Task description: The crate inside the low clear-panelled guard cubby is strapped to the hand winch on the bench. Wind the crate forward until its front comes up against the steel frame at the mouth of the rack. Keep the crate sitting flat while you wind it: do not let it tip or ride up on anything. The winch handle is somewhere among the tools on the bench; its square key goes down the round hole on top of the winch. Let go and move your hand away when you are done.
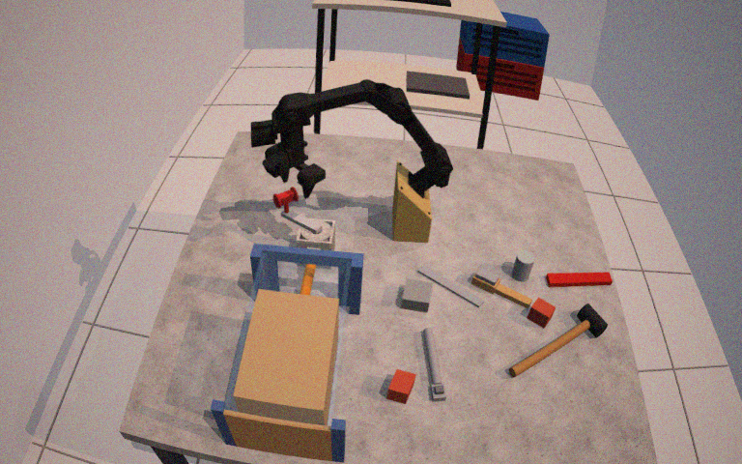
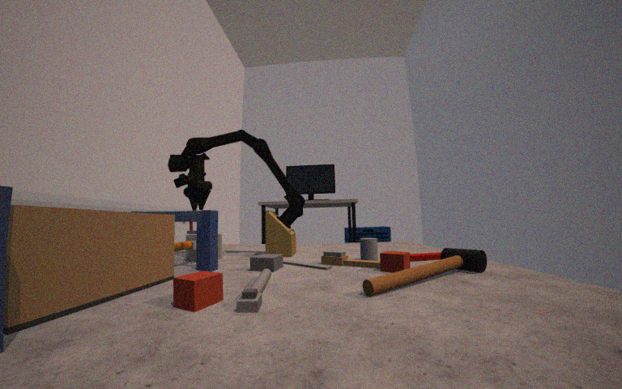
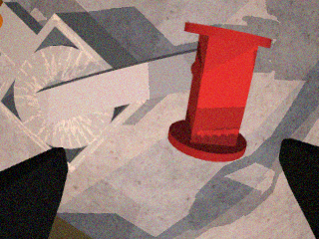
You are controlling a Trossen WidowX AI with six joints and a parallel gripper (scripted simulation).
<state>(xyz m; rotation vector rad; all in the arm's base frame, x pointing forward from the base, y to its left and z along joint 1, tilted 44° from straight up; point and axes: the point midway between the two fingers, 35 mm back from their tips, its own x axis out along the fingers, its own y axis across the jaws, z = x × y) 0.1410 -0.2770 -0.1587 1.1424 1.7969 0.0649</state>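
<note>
The red knob is 4 cm below my gripper tip and 3 cm to the right of it. Also, from my gripper tip: grey winch 14 cm below, 5 cm to the left, 3 cm ahead; then grey crank arm 7 cm below, 2 cm ahead, 1 cm to the left; then blue frame 21 cm ahead, 7 cm below, 6 cm to the left.
</note>
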